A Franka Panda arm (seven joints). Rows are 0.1 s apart.
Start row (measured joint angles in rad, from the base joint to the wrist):
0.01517 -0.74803 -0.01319 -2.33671 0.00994 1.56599 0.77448
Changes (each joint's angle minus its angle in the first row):
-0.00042 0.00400 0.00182 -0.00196 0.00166 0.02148 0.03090
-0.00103 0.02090 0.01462 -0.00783 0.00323 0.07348 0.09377
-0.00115 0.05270 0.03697 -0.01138 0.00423 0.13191 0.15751
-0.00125 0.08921 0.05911 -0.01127 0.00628 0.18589 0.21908
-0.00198 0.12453 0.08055 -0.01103 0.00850 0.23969 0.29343
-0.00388 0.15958 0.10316 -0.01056 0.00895 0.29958 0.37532
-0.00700 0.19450 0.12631 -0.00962 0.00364 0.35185 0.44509
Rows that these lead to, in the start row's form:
0.01475 -0.74403 -0.01137 -2.33867 0.01160 1.58747 0.80538
0.01414 -0.72713 0.00143 -2.34454 0.01317 1.63947 0.86825
0.01402 -0.69533 0.02378 -2.34809 0.01417 1.69790 0.93199
0.01392 -0.65882 0.04592 -2.34798 0.01622 1.75188 0.99356
0.01319 -0.62350 0.06736 -2.34774 0.01844 1.80568 1.06791
0.01129 -0.58845 0.08997 -2.34727 0.01889 1.86557 1.14980
0.00817 -0.55353 0.11312 -2.34633 0.01358 1.91784 1.21957

